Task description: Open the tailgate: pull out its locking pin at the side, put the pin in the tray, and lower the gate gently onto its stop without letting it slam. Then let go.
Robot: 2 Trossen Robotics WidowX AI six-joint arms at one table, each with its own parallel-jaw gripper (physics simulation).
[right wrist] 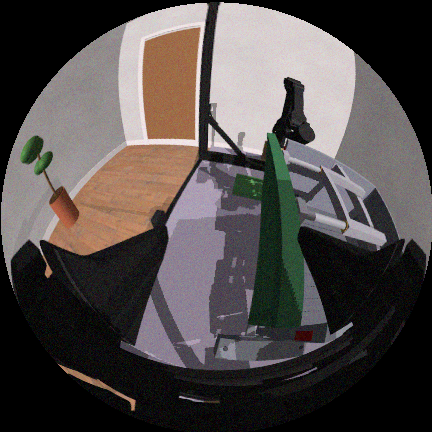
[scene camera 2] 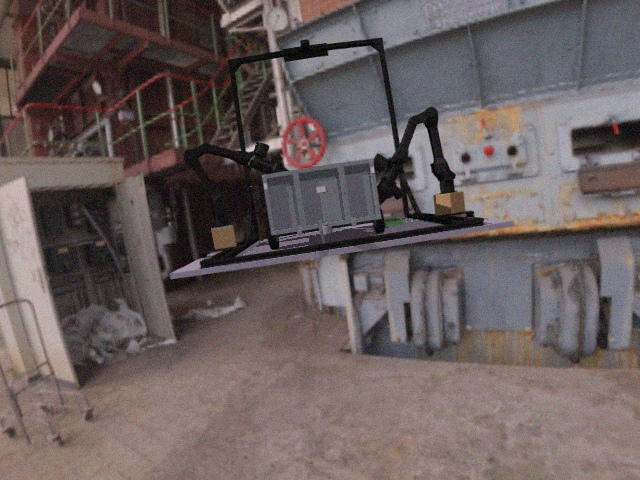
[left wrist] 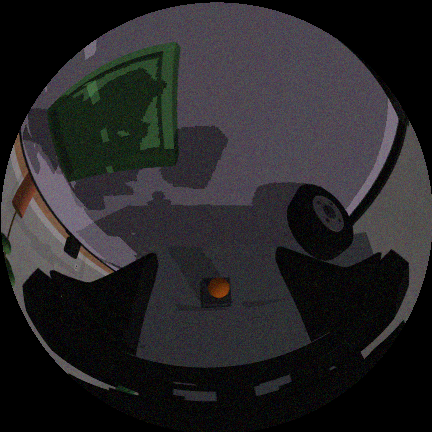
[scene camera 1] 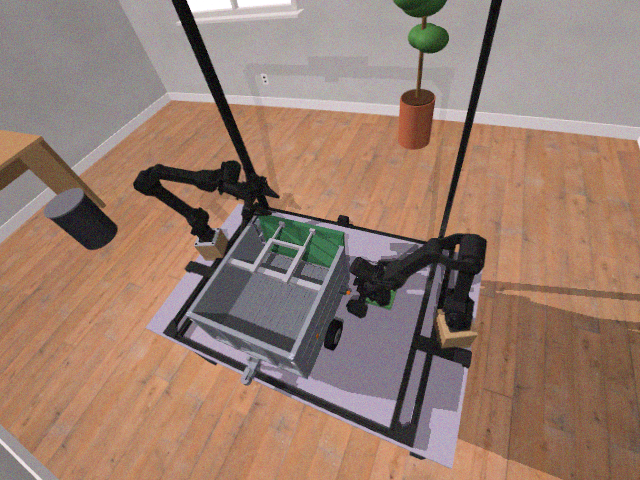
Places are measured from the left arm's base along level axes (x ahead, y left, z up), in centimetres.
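Pixels of known places: left gripper, fingertip midpoint: [left wrist: 217, 257] [scene camera 1: 350, 295]; right gripper, fingertip midpoint: [right wrist: 236, 233] [scene camera 1: 275, 205]; left arm's base at its link origin: [scene camera 2: 448, 193] [scene camera 1: 457, 321]; right arm's base at its link origin: [scene camera 2: 221, 226] [scene camera 1: 207, 236].
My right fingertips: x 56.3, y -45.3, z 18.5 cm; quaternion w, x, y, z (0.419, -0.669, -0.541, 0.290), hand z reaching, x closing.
Note:
Ahead of a thing's pixels: the offset from my right fingertips to its top centre. "spot": to the spot under its first point.
The green tailgate [scene camera 1: 328, 251] [right wrist: 282, 250] stands upright at the back end of the grey trailer [scene camera 1: 242, 335] [scene camera 2: 320, 204]. The locking pin's orange knob [scene camera 1: 348, 292] [left wrist: 218, 288] sits at the trailer's side wall. My left gripper [left wrist: 217, 257] is open, its fingers on either side of the knob with gaps. The green tray {dy +23.9, dx -35.9, dz -27.9 cm} [left wrist: 170, 100] [right wrist: 244, 186] lies on the table beside the trailer, partly under the left arm in scene camera 1; no pin shows in it. My right gripper [right wrist: 236, 233] is open behind the trailer; in its wrist view the tailgate shows between the spread fingers. Contact cannot be told.
A black wheel {spot: dy +44.4, dx -16.3, dz -20.0 cm} [scene camera 1: 333, 334] [left wrist: 320, 220] stands out from the trailer's side near the left gripper. White bars {spot: dy +20.9, dx +4.1, dz -1.3 cm} [scene camera 1: 262, 253] cross the trailer's top by the tailgate. Black frame rails [scene camera 1: 310, 400] edge the table, with tall posts [scene camera 1: 219, 98] [scene camera 1: 473, 108] at the back.

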